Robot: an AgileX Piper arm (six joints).
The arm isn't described. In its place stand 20 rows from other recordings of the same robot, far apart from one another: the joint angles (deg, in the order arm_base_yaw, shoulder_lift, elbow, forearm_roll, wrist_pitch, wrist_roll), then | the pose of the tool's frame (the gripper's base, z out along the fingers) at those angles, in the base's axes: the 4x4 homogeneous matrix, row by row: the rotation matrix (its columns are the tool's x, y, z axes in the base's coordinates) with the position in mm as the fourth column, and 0 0 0 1 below.
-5.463, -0.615, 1.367, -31.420, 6.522, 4.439 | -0.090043 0.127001 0.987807 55.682; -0.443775 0.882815 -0.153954 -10.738; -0.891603 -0.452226 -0.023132 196.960; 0 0 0 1
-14.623, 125.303, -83.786, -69.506, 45.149, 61.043 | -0.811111 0.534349 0.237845 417.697; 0.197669 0.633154 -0.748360 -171.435; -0.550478 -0.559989 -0.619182 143.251; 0 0 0 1
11.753, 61.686, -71.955, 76.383, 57.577, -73.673 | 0.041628 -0.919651 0.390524 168.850; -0.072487 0.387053 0.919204 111.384; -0.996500 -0.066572 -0.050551 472.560; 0 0 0 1
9.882, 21.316, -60.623, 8.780, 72.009, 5.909 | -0.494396 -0.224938 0.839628 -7.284; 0.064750 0.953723 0.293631 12.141; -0.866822 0.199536 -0.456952 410.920; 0 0 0 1
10.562, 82.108, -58.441, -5.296, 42.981, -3.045 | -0.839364 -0.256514 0.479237 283.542; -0.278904 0.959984 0.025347 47.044; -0.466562 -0.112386 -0.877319 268.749; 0 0 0 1
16.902, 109.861, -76.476, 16.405, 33.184, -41.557 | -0.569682 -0.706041 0.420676 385.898; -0.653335 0.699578 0.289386 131.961; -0.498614 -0.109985 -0.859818 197.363; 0 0 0 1
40.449, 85.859, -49.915, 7.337, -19.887, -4.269 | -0.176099 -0.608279 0.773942 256.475; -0.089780 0.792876 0.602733 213.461; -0.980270 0.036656 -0.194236 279.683; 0 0 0 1
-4.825, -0.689, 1.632, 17.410, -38.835, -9.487 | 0.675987 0.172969 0.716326 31.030; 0.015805 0.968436 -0.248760 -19.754; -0.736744 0.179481 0.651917 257.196; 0 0 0 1
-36.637, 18.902, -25.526, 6.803, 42.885, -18.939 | -0.531810 0.423729 0.733233 55.907; 0.096176 0.890440 -0.444822 -32.434; -0.841385 -0.166042 -0.514298 276.258; 0 0 0 1
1.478, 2.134, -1.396, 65.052, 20.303, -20.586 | -0.289377 -0.192205 0.937720 53.000; 0.640500 0.689131 0.338907 30.006; -0.711351 0.698682 -0.076311 205.704; 0 0 0 1
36.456, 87.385, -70.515, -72.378, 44.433, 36.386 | -0.347128 -0.163579 0.923441 305.702; -0.714341 0.684110 -0.147343 150.355; -0.607633 -0.710799 -0.354325 344.547; 0 0 0 1
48.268, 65.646, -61.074, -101.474, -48.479, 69.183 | 0.492449 -0.863911 -0.105597 103.088; -0.074083 -0.162495 0.983924 215.884; -0.867182 -0.476710 -0.144022 406.932; 0 0 0 1
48.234, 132.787, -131.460, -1.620, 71.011, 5.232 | -0.673170 -0.685840 0.276525 337.558; -0.630705 0.727718 0.269513 374.337; -0.386075 0.007022 -0.922441 258.064; 0 0 0 1
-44.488, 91.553, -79.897, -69.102, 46.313, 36.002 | -0.695333 0.718668 -0.005310 212.012; 0.245176 0.230256 -0.941738 -294.429; -0.675575 -0.656123 -0.336305 366.404; 0 0 0 1
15.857, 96.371, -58.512, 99.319, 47.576, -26.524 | -0.895188 0.178338 0.408452 318.315; 0.440103 0.209085 0.873266 159.326; 0.070335 0.961498 -0.265657 257.600; 0 0 0 1
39.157, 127.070, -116.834, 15.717, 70.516, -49.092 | -0.084066 -0.995945 0.032039 353.987; -0.930364 0.089965 0.355427 318.232; -0.356868 0.000071 -0.934155 239.036; 0 0 0 1
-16.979, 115.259, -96.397, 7.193, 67.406, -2.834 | -0.945200 0.272021 0.180560 402.955; 0.287546 0.955508 0.065740 -112.035; -0.154644 0.114057 -0.981365 233.871; 0 0 0 1
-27.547, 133.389, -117.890, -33.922, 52.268, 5.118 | -0.899593 0.375317 0.223318 439.357; 0.169076 0.770760 -0.614282 -274.473; -0.402674 -0.514846 -0.756827 208.734; 0 0 0 1
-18.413, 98.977, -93.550, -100.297, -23.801, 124.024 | -0.108401 -0.047122 0.992990 406.425; 0.410831 0.907463 0.087912 -97.220; -0.905244 0.417481 -0.079011 408.826; 0 0 0 1
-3.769, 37.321, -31.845, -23.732, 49.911, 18.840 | -0.724903 0.307372 0.616472 105.748; 0.098194 0.931897 -0.349178 -35.046; -0.681817 -0.192586 -0.705717 280.589; 0 0 0 1
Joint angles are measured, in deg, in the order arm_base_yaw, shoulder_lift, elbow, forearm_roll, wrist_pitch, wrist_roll. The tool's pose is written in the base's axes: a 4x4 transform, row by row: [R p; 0 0 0 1], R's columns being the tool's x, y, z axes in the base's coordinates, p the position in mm. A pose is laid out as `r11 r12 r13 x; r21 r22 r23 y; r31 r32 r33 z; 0 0 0 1`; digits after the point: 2 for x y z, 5 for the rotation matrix.
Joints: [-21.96, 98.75, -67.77, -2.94, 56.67, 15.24]
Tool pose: -0.80468 0.58471 0.10301 302.60; 0.57819 0.81117 -0.08774 -126.22; -0.13486 -0.01104 -0.99080 215.98; 0 0 0 1
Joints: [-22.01, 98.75, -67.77, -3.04, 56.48, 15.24]
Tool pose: -0.80436 0.58470 0.10550 302.72; 0.57780 0.81117 -0.09034 -126.71; -0.13840 -0.01170 -0.99031 216.03; 0 0 0 1
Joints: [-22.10, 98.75, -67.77, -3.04, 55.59, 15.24]
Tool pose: -0.80177 0.58551 0.11978 303.83; 0.57766 0.81063 -0.09586 -127.67; -0.15323 -0.00766 -0.98816 216.22; 0 0 0 1
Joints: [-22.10, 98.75, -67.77, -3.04, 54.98, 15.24]
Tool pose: -0.80048 0.58516 0.12965 304.73; 0.57666 0.81090 -0.09952 -128.00; -0.16337 -0.00490 -0.98655 216.37; 0 0 0 1
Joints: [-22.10, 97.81, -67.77, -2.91, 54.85, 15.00]
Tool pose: -0.79932 0.58256 0.14738 303.52; 0.57308 0.81279 -0.10465 -127.32; -0.18075 0.00082 -0.98353 221.81; 0 0 0 1
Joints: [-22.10, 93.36, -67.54, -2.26, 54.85, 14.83]
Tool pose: -0.78303 0.58277 0.21734 295.22; 0.57030 0.81217 -0.12305 -123.04; -0.24823 0.02760 -0.96831 245.95; 0 0 0 1
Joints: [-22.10, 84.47, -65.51, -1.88, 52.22, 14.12]
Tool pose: -0.73934 0.56616 0.36448 273.94; 0.54233 0.82152 -0.17598 -113.78; -0.39906 0.06756 -0.91443 285.42; 0 0 0 1
